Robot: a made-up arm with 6 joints.
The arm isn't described. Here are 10 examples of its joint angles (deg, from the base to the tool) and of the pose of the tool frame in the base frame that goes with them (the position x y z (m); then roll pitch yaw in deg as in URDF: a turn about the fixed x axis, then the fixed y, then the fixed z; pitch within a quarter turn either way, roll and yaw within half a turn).
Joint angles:
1: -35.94 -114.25 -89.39 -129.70 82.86 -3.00
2: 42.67 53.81 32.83 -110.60 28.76 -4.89
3: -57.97 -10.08 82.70 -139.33 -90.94 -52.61
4: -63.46 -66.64 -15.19 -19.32 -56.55 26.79
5: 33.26 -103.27 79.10 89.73 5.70 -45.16
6: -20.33 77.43 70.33 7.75 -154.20 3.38
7: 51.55 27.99 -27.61 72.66 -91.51 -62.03
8: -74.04 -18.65 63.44 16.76 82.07 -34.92
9: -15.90 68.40 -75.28 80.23 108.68 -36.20
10: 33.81 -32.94 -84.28 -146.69 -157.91 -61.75
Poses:
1: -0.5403 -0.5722 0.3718 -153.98 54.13 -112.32
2: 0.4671 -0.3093 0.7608 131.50 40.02 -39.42
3: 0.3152 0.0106 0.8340 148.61 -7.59 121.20
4: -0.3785 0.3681 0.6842 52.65 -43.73 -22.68
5: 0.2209 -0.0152 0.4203 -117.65 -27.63 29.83
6: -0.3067 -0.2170 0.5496 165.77 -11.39 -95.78
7: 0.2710 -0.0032 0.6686 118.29 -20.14 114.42
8: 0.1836 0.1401 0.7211 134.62 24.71 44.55
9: 0.1454 0.2049 0.5331 10.16 37.36 42.61
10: -0.5680 -0.1812 0.5617 163.02 40.98 9.98
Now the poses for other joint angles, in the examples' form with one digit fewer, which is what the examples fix.
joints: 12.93 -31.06 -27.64 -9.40 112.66 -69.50
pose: -0.444 0.315 0.425 89.3 26.0 140.6
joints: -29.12 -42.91 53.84 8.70 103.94 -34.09
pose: 0.025 0.266 0.680 98.6 13.4 47.7
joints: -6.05 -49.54 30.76 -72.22 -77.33 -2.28
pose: -0.363 0.323 0.299 -59.5 21.0 -51.0
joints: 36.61 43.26 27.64 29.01 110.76 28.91
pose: 0.211 -0.279 0.527 70.7 -6.0 -70.3
